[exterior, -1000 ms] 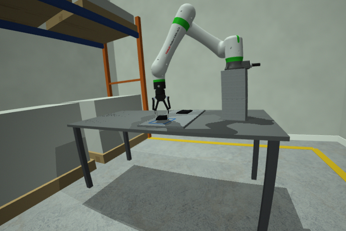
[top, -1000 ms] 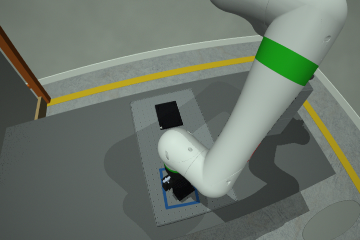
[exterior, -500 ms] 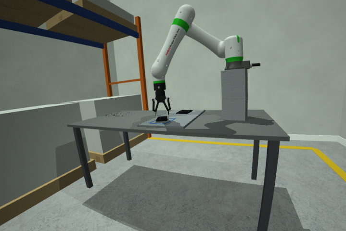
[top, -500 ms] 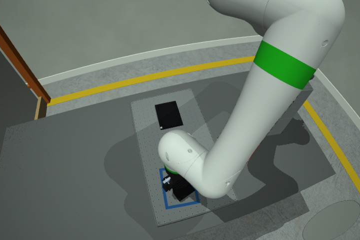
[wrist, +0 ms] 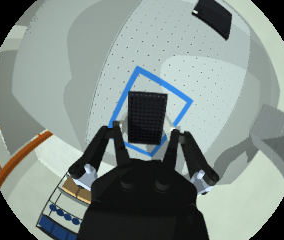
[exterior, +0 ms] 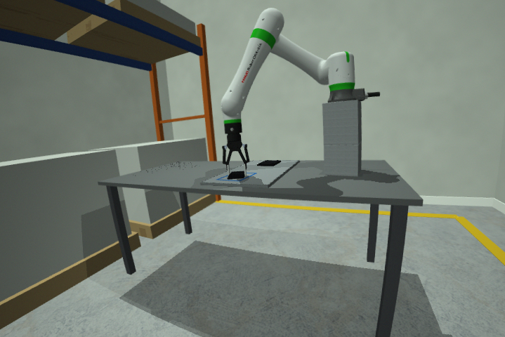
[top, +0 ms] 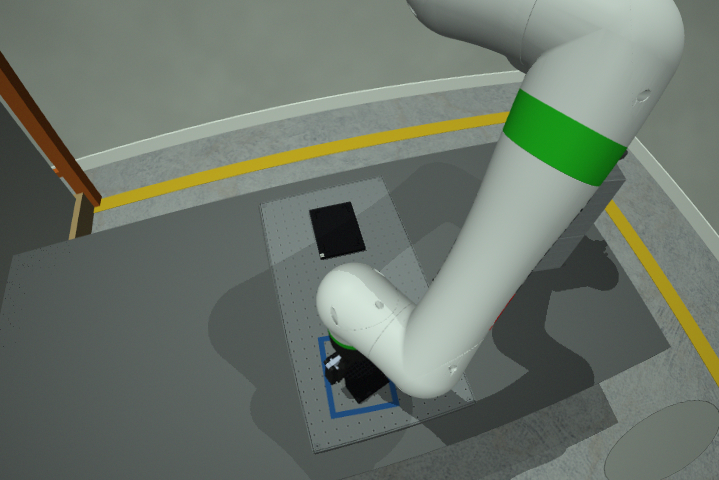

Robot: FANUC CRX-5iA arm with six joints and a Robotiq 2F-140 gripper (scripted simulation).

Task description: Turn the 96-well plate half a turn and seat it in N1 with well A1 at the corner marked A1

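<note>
Right now my hand is 2 cm above the black 96-well plate. Round my hand: black plate nest N1 (9 cm behind, 38 cm to the right, 2 cm below); white A1 mark (3 cm behind, 31 cm to the right, 2 cm below).
</note>
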